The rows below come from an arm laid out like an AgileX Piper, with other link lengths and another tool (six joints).
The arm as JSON. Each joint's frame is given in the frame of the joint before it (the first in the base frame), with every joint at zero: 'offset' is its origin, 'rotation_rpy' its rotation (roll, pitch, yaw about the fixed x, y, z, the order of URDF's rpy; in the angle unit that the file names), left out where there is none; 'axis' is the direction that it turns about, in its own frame. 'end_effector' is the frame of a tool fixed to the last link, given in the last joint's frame.
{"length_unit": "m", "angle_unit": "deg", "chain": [
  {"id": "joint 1", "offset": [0.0, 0.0, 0.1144], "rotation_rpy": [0.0, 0.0, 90.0], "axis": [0.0, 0.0, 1.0]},
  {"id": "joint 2", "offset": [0.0, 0.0, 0.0], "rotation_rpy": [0.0, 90.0, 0.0], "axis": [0.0, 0.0, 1.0]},
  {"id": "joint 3", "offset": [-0.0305, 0.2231, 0.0], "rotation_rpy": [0.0, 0.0, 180.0], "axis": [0.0, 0.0, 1.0]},
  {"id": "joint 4", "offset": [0.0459, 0.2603, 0.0], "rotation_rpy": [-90.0, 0.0, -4.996], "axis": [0.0, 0.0, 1.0]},
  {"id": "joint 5", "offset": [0.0, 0.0, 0.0], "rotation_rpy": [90.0, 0.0, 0.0], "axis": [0.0, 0.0, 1.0]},
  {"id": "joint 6", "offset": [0.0, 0.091, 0.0], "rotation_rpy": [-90.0, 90.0, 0.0], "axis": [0.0, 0.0, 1.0]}
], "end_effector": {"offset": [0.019, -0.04, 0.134], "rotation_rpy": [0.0, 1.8, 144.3]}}
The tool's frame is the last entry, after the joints.
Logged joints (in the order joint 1, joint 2, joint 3, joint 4, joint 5, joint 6), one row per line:
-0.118 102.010 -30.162 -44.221 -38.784 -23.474
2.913 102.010 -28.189 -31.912 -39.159 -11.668
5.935 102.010 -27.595 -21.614 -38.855 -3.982
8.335 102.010 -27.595 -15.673 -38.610 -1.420
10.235 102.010 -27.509 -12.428 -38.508 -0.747
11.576 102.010 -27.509 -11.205 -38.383 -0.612
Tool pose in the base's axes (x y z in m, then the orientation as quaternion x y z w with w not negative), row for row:
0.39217 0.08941 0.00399 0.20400 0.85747 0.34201 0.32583
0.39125 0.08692 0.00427 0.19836 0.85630 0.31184 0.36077
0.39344 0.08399 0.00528 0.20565 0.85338 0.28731 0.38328
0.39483 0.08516 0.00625 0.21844 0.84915 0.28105 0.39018
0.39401 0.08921 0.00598 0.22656 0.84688 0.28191 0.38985
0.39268 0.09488 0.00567 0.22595 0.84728 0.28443 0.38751
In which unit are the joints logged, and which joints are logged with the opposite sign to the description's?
The joints are logged in degrees. Opposite sign: joint 6.
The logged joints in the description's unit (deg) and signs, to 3 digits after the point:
-0.118 102.010 -30.162 -44.221 -38.784 23.474
2.913 102.010 -28.189 -31.912 -39.159 11.668
5.935 102.010 -27.595 -21.614 -38.855 3.982
8.335 102.010 -27.595 -15.673 -38.610 1.420
10.235 102.010 -27.509 -12.428 -38.508 0.747
11.576 102.010 -27.509 -11.205 -38.383 0.612

